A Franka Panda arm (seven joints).
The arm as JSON. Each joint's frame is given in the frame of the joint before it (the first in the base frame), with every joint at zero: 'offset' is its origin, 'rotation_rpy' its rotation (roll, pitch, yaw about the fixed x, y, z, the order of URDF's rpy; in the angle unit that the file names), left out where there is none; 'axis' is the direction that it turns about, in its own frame. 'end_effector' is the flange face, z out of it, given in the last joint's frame.
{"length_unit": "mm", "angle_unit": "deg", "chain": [
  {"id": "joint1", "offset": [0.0, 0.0, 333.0], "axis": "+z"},
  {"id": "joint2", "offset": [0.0, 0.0, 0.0], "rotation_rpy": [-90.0, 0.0, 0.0], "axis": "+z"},
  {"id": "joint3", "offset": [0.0, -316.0, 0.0], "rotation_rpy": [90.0, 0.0, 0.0], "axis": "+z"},
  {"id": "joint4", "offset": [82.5, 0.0, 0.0], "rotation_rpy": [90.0, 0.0, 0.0], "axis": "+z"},
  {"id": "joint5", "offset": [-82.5, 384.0, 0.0], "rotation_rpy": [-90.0, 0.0, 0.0], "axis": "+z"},
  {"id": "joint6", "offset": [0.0, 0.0, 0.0], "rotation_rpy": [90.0, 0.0, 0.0], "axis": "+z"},
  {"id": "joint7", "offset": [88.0, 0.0, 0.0], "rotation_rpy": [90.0, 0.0, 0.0], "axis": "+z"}
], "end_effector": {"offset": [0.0, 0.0, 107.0]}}
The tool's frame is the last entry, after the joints.
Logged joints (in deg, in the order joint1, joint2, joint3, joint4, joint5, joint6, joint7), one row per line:
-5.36, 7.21, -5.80, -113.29, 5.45, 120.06, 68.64
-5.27, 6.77, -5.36, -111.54, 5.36, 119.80, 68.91
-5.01, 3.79, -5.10, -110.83, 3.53, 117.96, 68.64
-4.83, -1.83, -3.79, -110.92, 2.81, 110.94, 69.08
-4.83, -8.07, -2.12, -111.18, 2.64, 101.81, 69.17
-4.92, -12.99, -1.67, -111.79, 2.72, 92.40, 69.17
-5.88, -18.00, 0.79, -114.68, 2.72, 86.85, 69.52
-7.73, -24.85, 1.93, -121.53, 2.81, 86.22, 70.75
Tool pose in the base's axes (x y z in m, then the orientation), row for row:
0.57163, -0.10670, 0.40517, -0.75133, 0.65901, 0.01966, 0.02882
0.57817, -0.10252, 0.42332, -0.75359, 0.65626, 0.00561, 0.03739
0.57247, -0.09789, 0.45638, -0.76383, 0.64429, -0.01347, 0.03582
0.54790, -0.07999, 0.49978, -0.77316, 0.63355, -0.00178, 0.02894
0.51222, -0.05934, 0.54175, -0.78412, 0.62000, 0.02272, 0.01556
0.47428, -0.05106, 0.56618, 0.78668, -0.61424, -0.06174, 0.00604
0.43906, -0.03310, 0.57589, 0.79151, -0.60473, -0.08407, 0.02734
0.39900, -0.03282, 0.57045, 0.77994, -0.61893, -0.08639, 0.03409
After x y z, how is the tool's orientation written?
As a quaternion, x y z w.
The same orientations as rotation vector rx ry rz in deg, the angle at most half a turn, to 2 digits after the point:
-132.81, 116.49, 3.48
-132.51, 115.39, 0.99
-134.44, 113.40, -2.37
-136.66, 111.98, -0.31
-139.76, 110.51, 4.05
141.06, -110.14, -11.07
140.04, -107.00, -14.87
137.42, -109.05, -15.22

